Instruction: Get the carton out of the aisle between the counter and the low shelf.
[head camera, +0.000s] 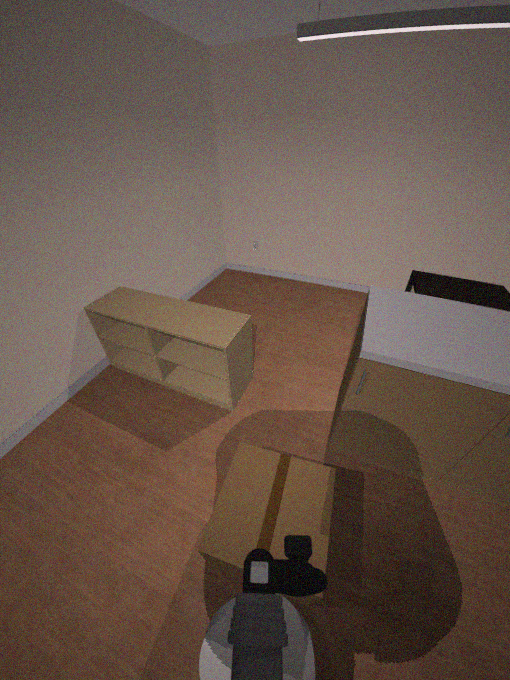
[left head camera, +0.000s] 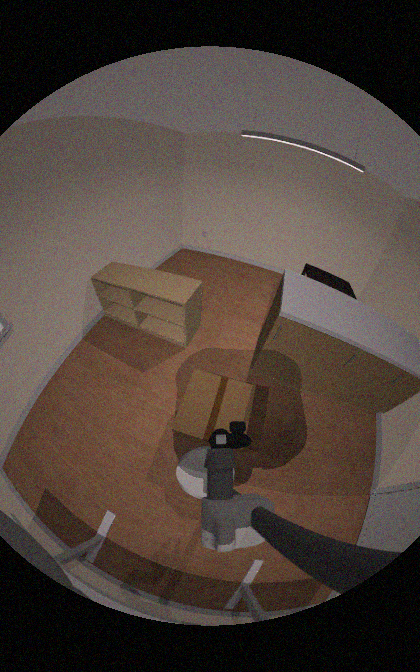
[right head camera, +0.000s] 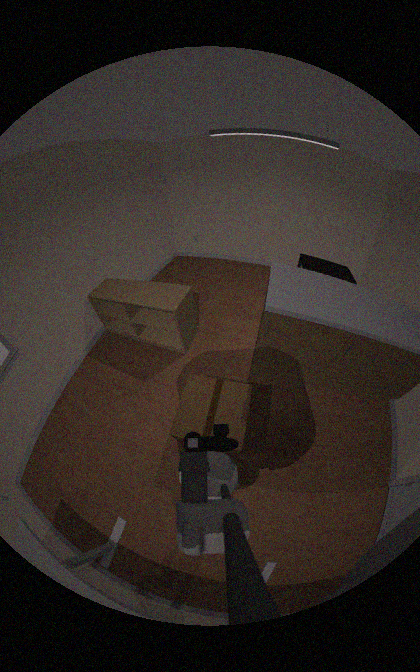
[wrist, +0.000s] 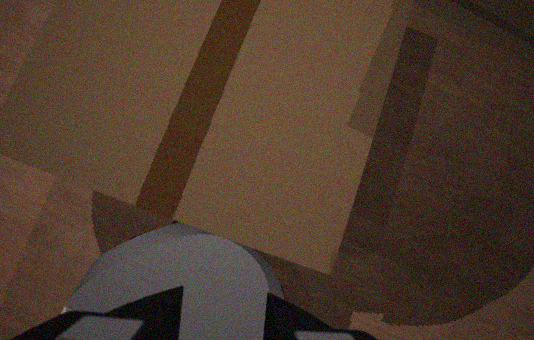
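Seen in the pictures: gripper, fingertip midpoint: (wrist: 223, 315); robot's base at its link origin: (left head camera: 204, 471) (right head camera: 209, 474) (wrist: 188, 313).
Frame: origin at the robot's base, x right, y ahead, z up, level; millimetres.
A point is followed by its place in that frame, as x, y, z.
Note:
The carton (head camera: 307, 499) @[190, 477, 378] (left head camera: 234, 405) @[171, 456, 379] (right head camera: 235, 405) @[201, 465, 378] (wrist: 280, 135) @[136, 334, 378], a tan box with a brown tape strip, stands on the floor just in front of my base. Its far right corner is close to the lower left corner of the counter (head camera: 433, 335) @[719, 944, 882] (left head camera: 340, 320) @[854, 821, 883] (right head camera: 330, 305) @[835, 836, 882]. The low shelf (head camera: 170, 315) @[-647, 1518, 582] (left head camera: 150, 282) @[-574, 1472, 583] (right head camera: 140, 295) @[-585, 1450, 582] stands beyond the carton to the left, apart from it. My gripper (wrist: 223, 315) @[87, 182, 622] is open and empty, above my base near the carton's near edge. In the head views the wrist shows and the fingers are hidden.
My round base (wrist: 200, 270) @[34, 129, 187] (head camera: 214, 653) @[-151, 12, 187] is close to the carton's near edge. A black object (head camera: 461, 290) @[1899, 2281, 422] (left head camera: 327, 281) @[1800, 2215, 423] (right head camera: 325, 268) @[1835, 2234, 422] shows at the counter's far side. White angled legs (left head camera: 106, 522) (right head camera: 118, 529) stand behind my base. Walls border the floor left and back.

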